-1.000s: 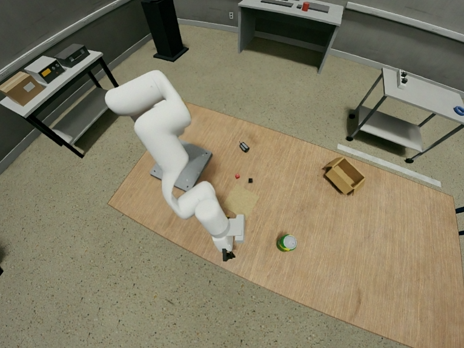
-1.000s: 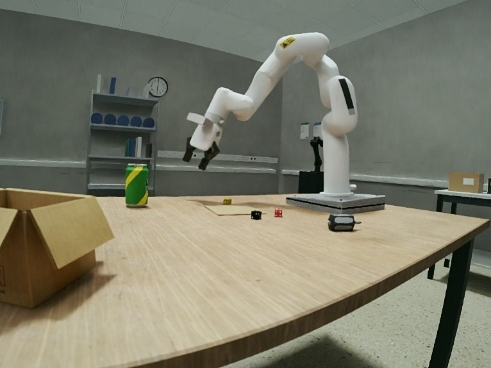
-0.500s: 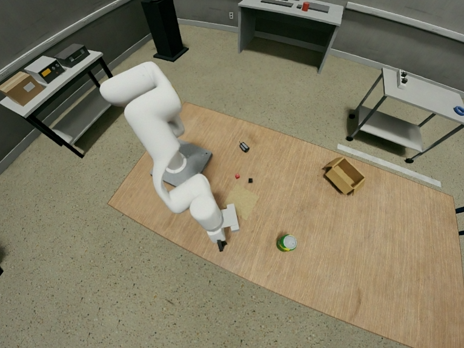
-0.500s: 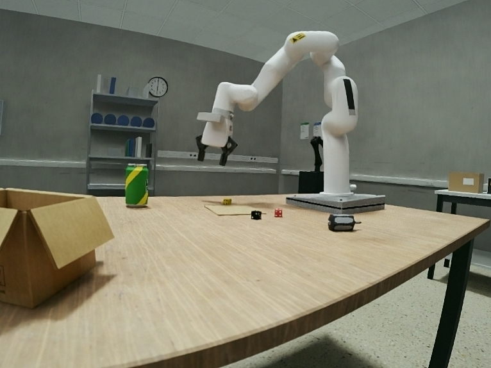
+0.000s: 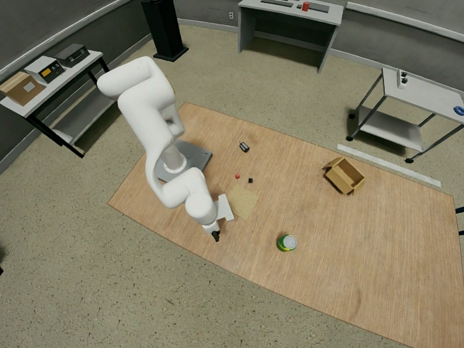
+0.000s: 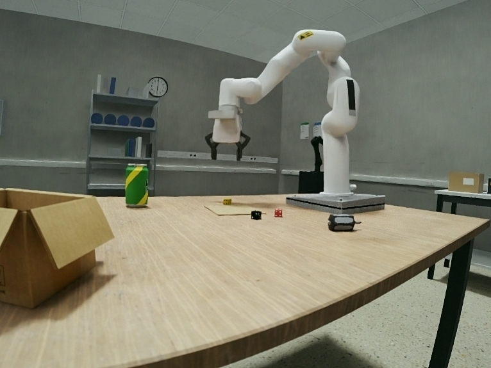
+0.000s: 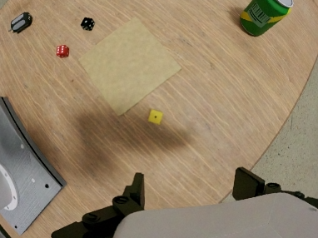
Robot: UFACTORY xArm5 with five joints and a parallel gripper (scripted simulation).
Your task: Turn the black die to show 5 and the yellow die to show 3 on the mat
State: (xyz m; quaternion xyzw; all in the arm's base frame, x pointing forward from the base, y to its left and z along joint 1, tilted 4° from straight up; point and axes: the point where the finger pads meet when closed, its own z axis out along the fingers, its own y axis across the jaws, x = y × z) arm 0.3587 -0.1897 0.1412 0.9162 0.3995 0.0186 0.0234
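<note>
The yellow die is 15 cm below my hand, 7 cm to the left of it and 2 cm ahead of it. The rest, counted from my hand: black die: 30 cm to the left, 15 cm below, 5 cm ahead; then tan mat: 17 cm to the left, 16 cm below, 5 cm ahead; then red die: 29 cm to the left, 15 cm below, 3 cm behind.
</note>
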